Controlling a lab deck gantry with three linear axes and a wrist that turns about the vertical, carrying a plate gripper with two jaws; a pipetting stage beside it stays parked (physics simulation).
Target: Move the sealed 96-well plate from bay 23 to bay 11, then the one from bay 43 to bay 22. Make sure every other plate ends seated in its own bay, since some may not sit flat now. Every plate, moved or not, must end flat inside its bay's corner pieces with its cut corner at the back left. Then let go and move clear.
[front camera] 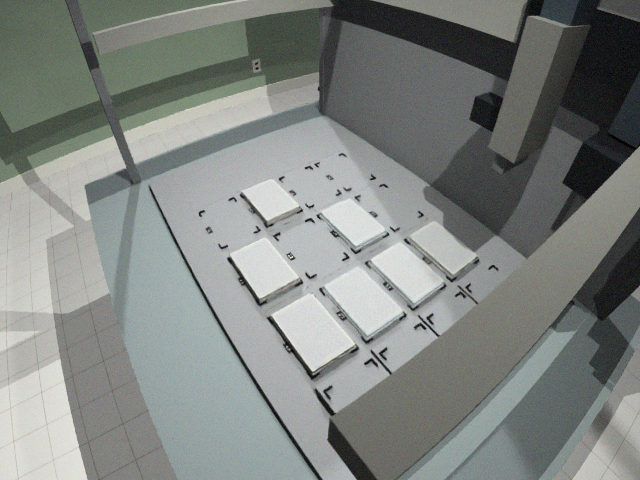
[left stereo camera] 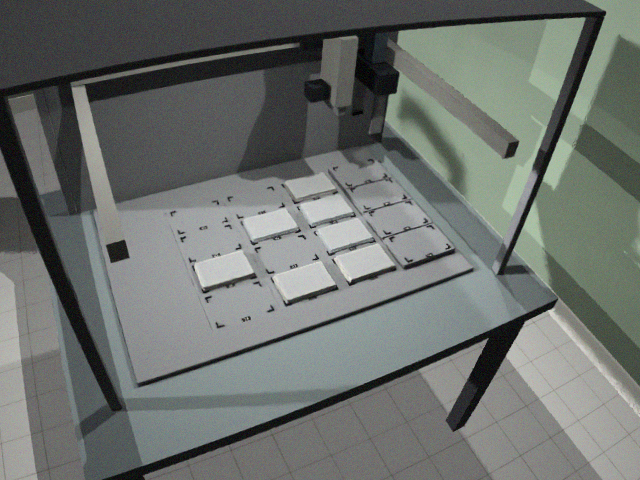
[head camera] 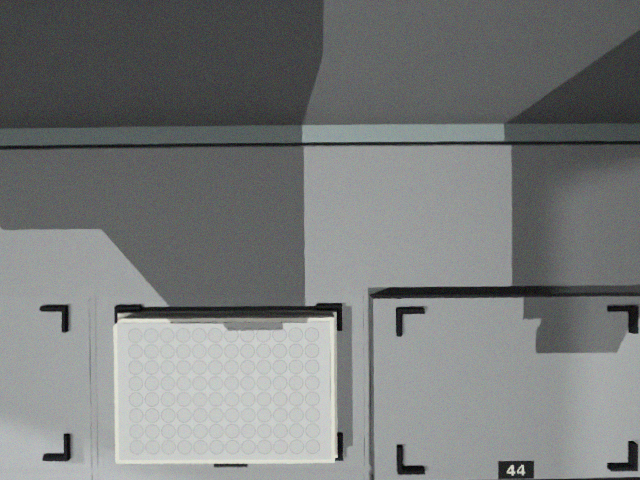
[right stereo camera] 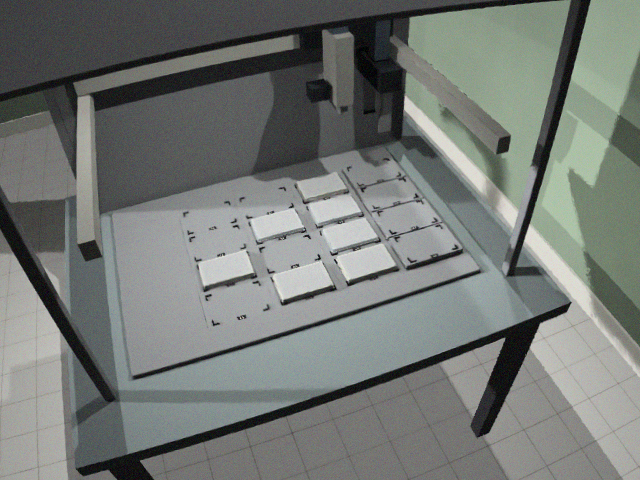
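Where they show: gripper, fingertip midpoint: [left stereo camera: 365,123] [right stereo camera: 376,121]; robot's base at its link origin: [front camera: 200,213] [left stereo camera: 218,326] [right stereo camera: 214,324].
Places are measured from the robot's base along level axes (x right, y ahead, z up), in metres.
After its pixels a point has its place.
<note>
The white sealed plate in bay 23 [front camera: 364,302] {x -0.146, y 0.400, z 0.014 m} [left stereo camera: 345,234] {x -0.145, y 0.391, z 0.014 m} [right stereo camera: 350,234] {x -0.144, y 0.392, z 0.014 m} stands second from the front in its column. The plate in bay 43 [front camera: 442,250] {x -0.352, y 0.399, z 0.014 m} [head camera: 222,392] {x -0.363, y 0.391, z 0.014 m} [left stereo camera: 310,187] {x -0.353, y 0.388, z 0.015 m} [right stereo camera: 322,186] {x -0.356, y 0.393, z 0.015 m} stands at the back. In the head view its back top edge slants slightly; whether it sits flat is unclear. Bay 11 [front camera: 227,222] {x -0.041, y 0.065, z 0.000 m} [left stereo camera: 237,300] {x -0.055, y 0.064, z 0.000 m} [right stereo camera: 237,298] {x -0.055, y 0.069, z 0.000 m}, front left, and bay 22 [front camera: 315,248] {x -0.156, y 0.238, z 0.000 m} [left stereo camera: 286,252] {x -0.155, y 0.230, z 0.000 m} [right stereo camera: 289,256] {x -0.141, y 0.225, z 0.000 m} hold no plate. My gripper [left stereo camera: 367,119] {x -0.403, y 0.577, z 0.160 m} [right stereo camera: 376,119] {x -0.403, y 0.577, z 0.160 m} hangs high at the back right, away from the plates; its jaw opening cannot be made out. Cut corners are too small to tell.
Other plates stand in bay 13 [front camera: 312,333] {x -0.040, y 0.399, z 0.015 m} [left stereo camera: 364,262] {x -0.039, y 0.388, z 0.014 m}, bay 33 [front camera: 405,273] {x -0.249, y 0.396, z 0.014 m} [left stereo camera: 326,209] {x -0.251, y 0.389, z 0.014 m}, bay 12 [front camera: 264,268] {x -0.042, y 0.236, z 0.014 m} [left stereo camera: 305,281] {x -0.037, y 0.228, z 0.015 m}, bay 32 [front camera: 353,223] {x -0.252, y 0.237, z 0.014 m} [left stereo camera: 271,224] {x -0.250, y 0.228, z 0.014 m} and bay 21 [front camera: 271,200] {x -0.149, y 0.074, z 0.014 m} [left stereo camera: 224,269] {x -0.145, y 0.064, z 0.015 m}. Raised bay 44 [head camera: 465,392] {x -0.362, y 0.527, z 0.014 m} is empty. The beige pipetting stage [left stereo camera: 339,72] hangs beside the gripper.
</note>
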